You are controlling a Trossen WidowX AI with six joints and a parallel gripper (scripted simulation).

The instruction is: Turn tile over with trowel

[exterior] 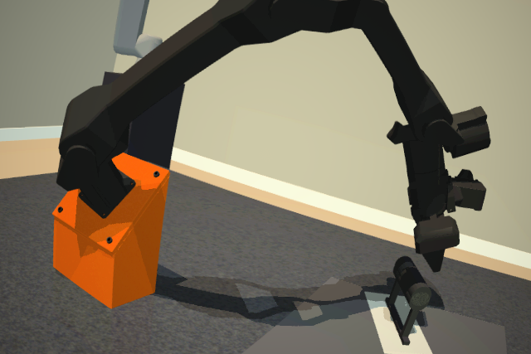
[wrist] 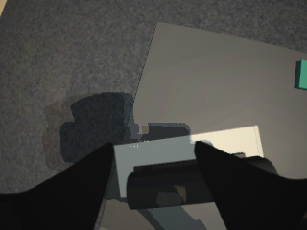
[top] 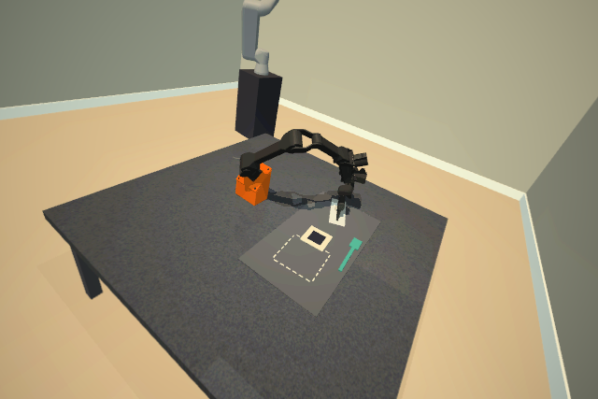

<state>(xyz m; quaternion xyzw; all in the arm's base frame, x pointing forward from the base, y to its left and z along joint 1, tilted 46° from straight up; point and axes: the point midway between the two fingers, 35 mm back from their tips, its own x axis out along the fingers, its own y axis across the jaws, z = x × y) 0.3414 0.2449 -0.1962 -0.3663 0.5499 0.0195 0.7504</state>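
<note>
Right now my gripper tip is 7 cm to the left of the dark handled tool, 6 cm above it and 1 cm past it. The rest, counted from my gripper tip: grey mat: 26 cm to the right, 12 cm below, 4 cm ahead; then cream tile: 28 cm to the right, 10 cm below, 4 cm ahead; then teal trowel: 22 cm to the right, 18 cm ahead, 10 cm below.
</note>
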